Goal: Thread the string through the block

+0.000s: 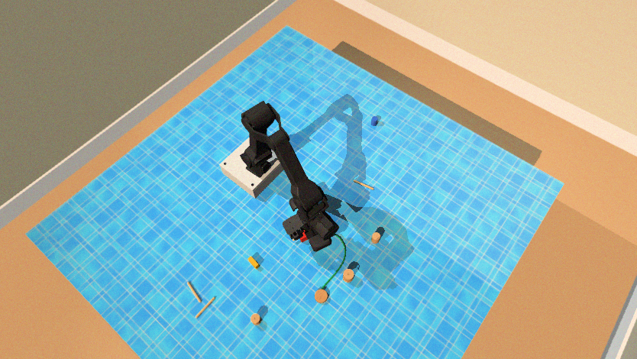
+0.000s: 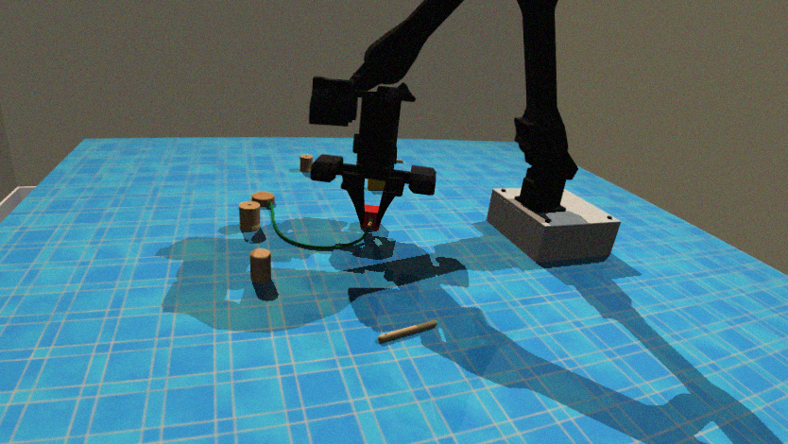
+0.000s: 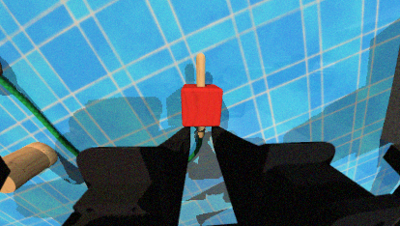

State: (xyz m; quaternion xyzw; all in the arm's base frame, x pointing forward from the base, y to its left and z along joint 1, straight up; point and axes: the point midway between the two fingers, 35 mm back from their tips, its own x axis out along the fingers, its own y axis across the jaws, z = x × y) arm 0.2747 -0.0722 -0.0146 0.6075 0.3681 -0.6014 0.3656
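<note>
The small red block lies 20 mm to the right of my gripper tip and 10 mm behind it. Also, from my gripper tip: round wooden button 150 mm to the right, 150 mm ahead, 10 mm below; yellow block 190 mm to the right, 80 mm behind; small wooden cylinder 180 mm ahead, 50 mm to the right, 10 mm above.
</note>
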